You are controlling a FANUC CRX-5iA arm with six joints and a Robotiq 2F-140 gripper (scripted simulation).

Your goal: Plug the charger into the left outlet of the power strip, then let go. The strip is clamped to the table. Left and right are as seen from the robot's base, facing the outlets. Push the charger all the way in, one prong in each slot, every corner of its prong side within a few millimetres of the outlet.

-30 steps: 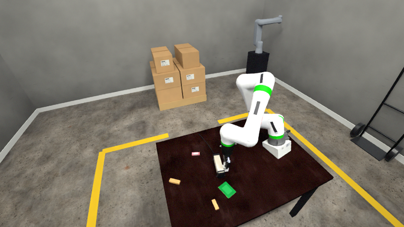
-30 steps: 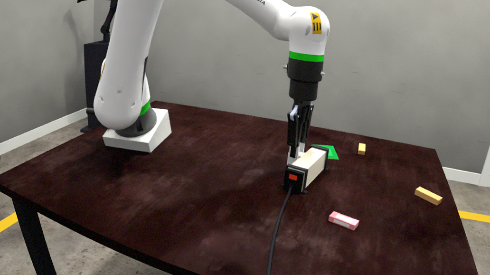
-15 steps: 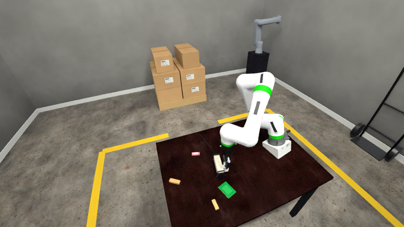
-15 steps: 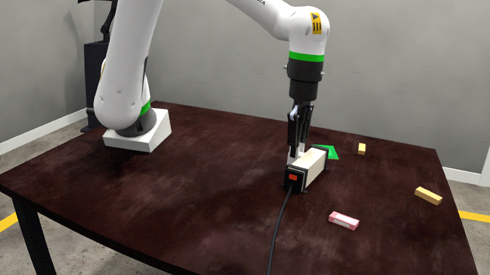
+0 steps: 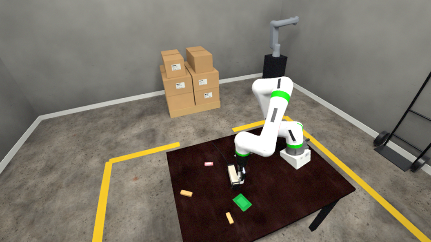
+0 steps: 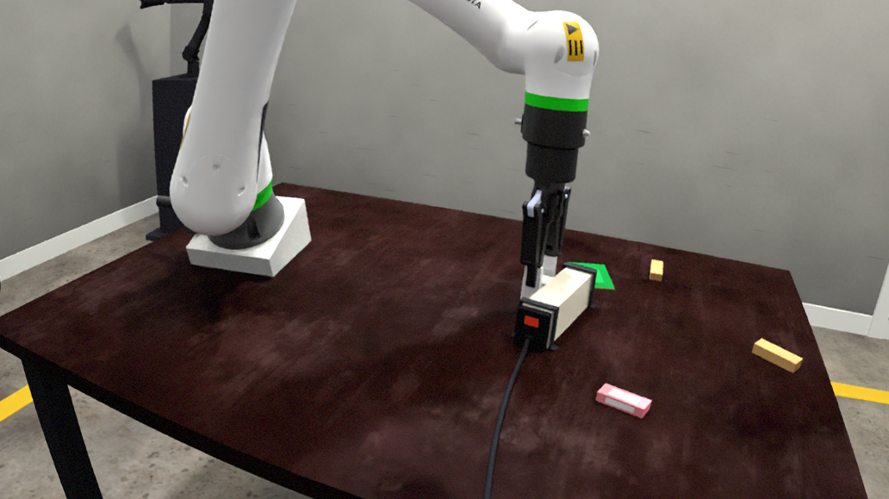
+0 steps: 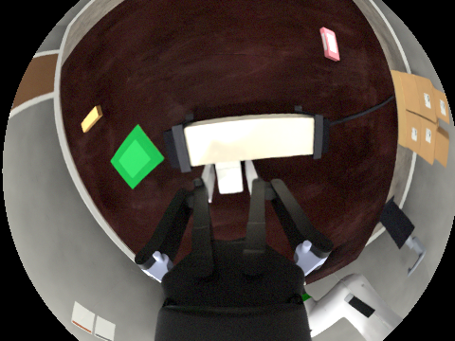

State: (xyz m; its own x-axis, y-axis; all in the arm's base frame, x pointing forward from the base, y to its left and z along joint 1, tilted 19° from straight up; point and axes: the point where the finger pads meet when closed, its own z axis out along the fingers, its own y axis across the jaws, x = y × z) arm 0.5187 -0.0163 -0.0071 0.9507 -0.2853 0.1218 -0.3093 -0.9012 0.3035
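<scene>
Now: hand 10 mm short of the white charger and 10 mm above it. Also, from my hand: power strip (50 mm to the right, 50 mm ahead, 10 mm below); then flat piece (150 mm to the left, 80 mm ahead, 40 mm below); then red switch (140 mm to the right).
</scene>
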